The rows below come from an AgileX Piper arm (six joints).
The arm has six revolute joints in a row. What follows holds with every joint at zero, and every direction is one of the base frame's. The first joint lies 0.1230 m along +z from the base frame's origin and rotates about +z. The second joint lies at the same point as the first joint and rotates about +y. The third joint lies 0.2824 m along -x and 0.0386 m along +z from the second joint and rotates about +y. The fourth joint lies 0.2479 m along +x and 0.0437 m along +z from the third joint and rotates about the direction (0.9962, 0, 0.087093). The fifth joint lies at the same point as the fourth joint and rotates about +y. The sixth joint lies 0.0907 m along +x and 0.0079 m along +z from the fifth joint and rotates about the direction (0.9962, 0, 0.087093). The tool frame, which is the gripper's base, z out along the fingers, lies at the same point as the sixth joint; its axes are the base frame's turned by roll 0.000, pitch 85.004 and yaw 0.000 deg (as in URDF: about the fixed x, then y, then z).
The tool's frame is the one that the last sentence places.
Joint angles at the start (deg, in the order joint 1, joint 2, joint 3, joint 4, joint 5, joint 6):
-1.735 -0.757 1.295 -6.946 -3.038 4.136
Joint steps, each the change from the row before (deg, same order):
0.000 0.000 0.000 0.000 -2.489 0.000
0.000 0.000 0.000 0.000 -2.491 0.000
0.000 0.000 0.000 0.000 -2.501 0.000
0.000 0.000 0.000 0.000 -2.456 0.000
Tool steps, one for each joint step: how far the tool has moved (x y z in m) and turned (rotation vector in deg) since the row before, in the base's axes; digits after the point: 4 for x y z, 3 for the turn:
-0.0006 0.0005 0.0039 -0.098 -2.469 0.300
-0.0008 0.0005 0.0039 -0.098 -2.471 0.300
-0.0009 0.0005 0.0038 -0.099 -2.481 0.302
-0.0011 0.0005 0.0037 -0.097 -2.436 0.296

